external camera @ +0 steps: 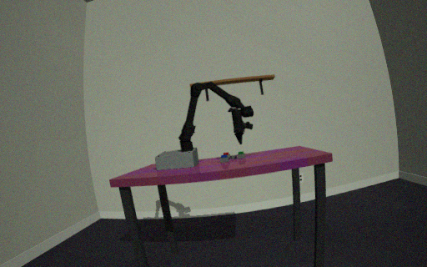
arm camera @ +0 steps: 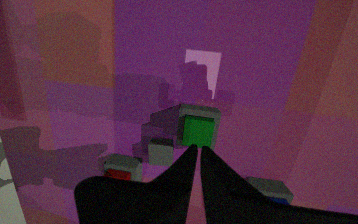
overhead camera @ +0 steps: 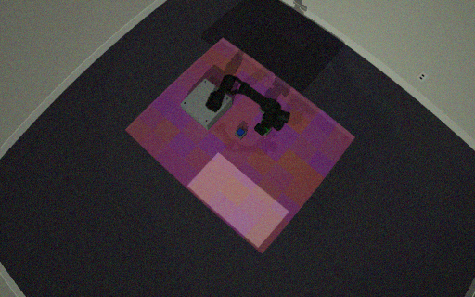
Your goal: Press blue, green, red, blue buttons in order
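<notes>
The green button lies 50 mm below my gripper tip and 10 mm behind it. Also, from my gripper tip: blue button: 120 mm behind, 100 mm to the right, 50 mm below.
</notes>
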